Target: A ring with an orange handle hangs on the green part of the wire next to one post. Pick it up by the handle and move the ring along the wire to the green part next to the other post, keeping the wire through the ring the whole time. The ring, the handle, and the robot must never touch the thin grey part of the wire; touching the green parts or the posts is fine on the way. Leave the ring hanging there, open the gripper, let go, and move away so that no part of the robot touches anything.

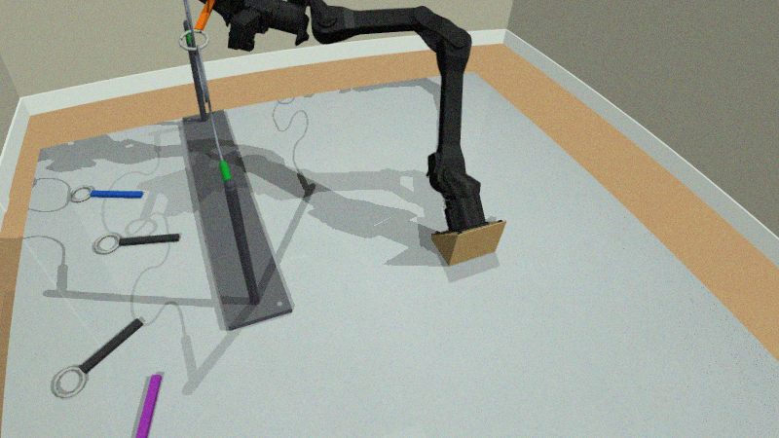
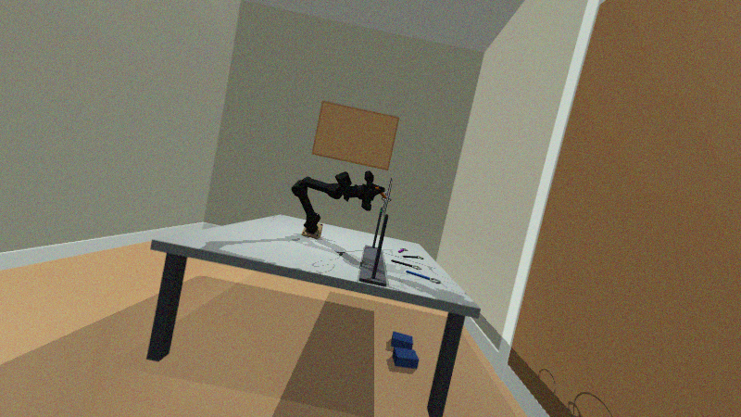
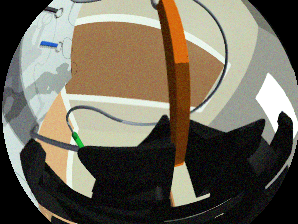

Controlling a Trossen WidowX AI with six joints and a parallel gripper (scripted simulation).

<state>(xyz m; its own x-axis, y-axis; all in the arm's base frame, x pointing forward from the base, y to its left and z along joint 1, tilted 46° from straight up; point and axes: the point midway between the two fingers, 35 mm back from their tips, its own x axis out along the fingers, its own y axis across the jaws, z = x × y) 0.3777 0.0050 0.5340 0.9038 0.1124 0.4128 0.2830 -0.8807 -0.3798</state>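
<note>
My gripper tip is now 10 mm past the ring with orange handle, 80 mm to the right of it and 30 mm above it. From my gripper tip the other things lie so: blue-handled ring (280 mm ahead, 80 mm to the left, 380 mm below).
</note>
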